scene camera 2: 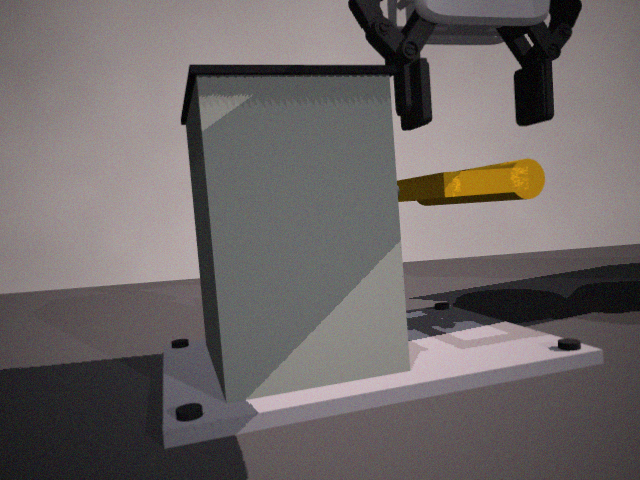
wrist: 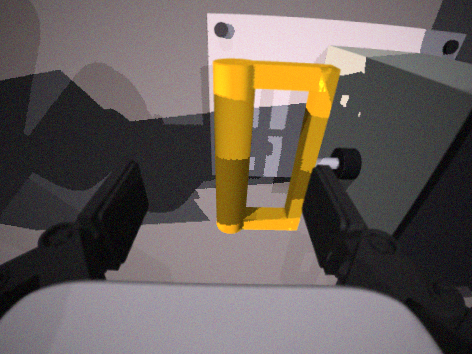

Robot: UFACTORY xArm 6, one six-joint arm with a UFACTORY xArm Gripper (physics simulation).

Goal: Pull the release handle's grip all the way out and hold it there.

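The release handle is a yellow rectangular loop with a round grip bar (scene camera 2: 527, 178) (wrist: 233, 135) on its outer side. It sticks out from the side of a grey-green box (scene camera 2: 305, 222) (wrist: 405, 105). A short metal rod (wrist: 328, 162) with a black collar (wrist: 348, 163) joins the loop to the box. My gripper (scene camera 2: 474, 98) (wrist: 225, 185) is wide open and empty. In the scene view its fingertips hang above the handle, one finger close to the box's upper edge. In the wrist view the grip bar shows between the two fingers, farther away than the fingertips.
The box has a black lid (scene camera 2: 289, 69) and stands on a pale base plate (scene camera 2: 330, 391) (wrist: 300, 35) with black bolts (scene camera 2: 189, 411) (wrist: 221, 29) at its corners. The box's wall rises right beside the handle. Dark shadows fall across the floor and plate.
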